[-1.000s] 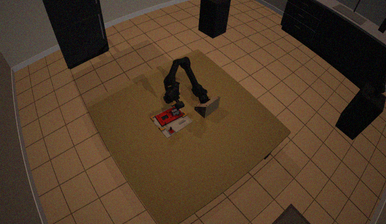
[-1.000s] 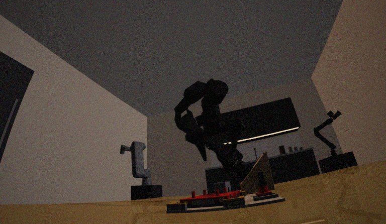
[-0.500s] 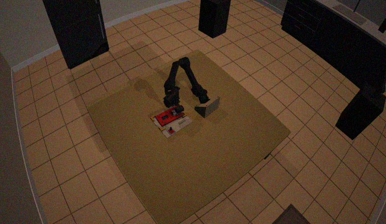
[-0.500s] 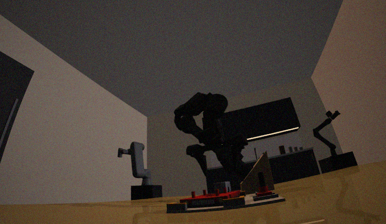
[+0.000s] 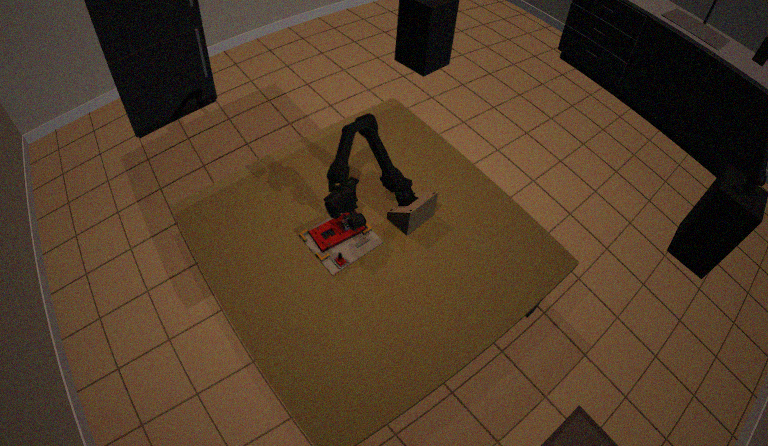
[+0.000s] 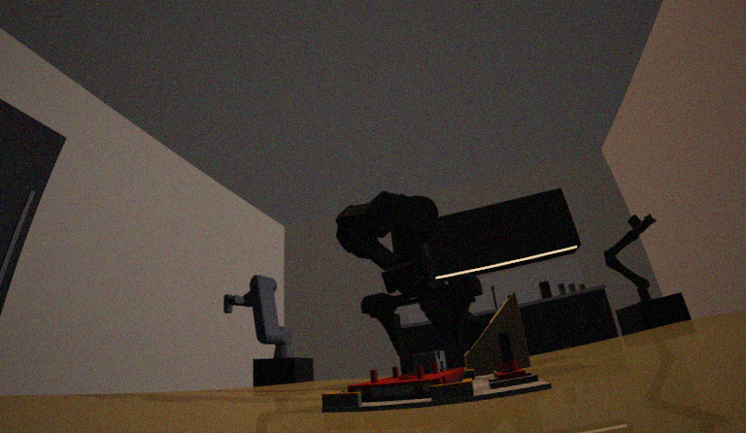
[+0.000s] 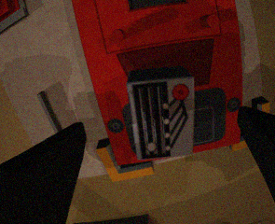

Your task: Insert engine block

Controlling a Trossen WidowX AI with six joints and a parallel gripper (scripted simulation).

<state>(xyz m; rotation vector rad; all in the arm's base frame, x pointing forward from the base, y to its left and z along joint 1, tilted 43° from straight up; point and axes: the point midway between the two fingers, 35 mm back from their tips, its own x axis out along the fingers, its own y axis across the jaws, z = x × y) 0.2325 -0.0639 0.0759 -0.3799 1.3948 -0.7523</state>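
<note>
Right now my gripper tip is 20 mm above the engine block. The rest, counted from my gripper tip: grey baseplate 60 mm ahead, 40 mm below.
</note>
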